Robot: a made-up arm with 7 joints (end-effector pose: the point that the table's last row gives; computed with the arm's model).
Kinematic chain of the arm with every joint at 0, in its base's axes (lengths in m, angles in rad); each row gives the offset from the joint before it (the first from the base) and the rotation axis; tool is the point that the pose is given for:
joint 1: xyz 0 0 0.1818 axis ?
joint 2: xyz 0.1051 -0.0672 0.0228 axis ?
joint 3: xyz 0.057 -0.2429 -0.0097 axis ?
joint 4: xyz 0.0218 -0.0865 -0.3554 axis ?
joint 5: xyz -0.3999 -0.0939 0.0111 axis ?
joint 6: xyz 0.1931 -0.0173 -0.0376 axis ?
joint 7: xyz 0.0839 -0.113 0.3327 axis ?
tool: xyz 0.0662 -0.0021 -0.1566
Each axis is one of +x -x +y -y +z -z.
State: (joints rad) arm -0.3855 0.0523 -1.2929 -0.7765 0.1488 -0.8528 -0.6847
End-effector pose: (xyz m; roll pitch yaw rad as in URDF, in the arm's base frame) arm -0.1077 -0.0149 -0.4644 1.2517 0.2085 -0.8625
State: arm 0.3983 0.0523 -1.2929 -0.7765 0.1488 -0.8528 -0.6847
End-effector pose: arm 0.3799 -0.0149 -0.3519 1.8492 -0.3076 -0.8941
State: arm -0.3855 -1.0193 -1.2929 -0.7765 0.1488 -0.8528 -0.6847
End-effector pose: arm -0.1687 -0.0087 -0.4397 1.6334 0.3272 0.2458
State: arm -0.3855 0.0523 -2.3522 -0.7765 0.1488 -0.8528 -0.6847
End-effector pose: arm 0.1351 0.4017 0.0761 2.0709 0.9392 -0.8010
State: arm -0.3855 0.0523 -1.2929 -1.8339 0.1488 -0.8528 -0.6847
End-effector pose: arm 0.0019 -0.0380 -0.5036 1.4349 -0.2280 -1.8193
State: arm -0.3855 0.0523 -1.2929 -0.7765 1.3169 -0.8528 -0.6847
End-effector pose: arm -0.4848 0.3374 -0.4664 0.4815 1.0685 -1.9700
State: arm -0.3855 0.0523 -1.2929 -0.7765 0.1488 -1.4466 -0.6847
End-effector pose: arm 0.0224 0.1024 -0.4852 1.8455 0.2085 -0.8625
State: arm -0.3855 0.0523 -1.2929 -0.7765 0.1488 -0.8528 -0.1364
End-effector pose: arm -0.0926 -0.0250 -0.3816 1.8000 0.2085 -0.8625
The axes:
joint 1: -y
joint 2: -z
joint 3: -x
joint 4: +y
joint 5: -z
joint 6: -x
joint 7: +x

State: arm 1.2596 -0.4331 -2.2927 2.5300 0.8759 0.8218 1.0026
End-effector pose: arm -0.0028 0.2868 0.3406 -0.3950 1.0515 1.4269
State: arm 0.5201 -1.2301 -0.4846 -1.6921 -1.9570 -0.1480 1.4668
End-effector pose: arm 0.1539 -0.1054 -0.5504 -0.2669 0.3796 2.7259
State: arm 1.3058 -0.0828 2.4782 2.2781 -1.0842 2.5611 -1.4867
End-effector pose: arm 0.4297 -0.4076 0.5597 2.5925 0.2925 -1.3651
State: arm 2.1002 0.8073 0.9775 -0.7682 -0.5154 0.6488 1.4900
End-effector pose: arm 0.4611 -0.2214 0.0386 2.9916 -1.1050 2.9510
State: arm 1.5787 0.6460 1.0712 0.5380 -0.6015 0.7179 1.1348
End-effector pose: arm 0.1817 -0.2603 0.1064 0.4257 -0.5361 -0.6291
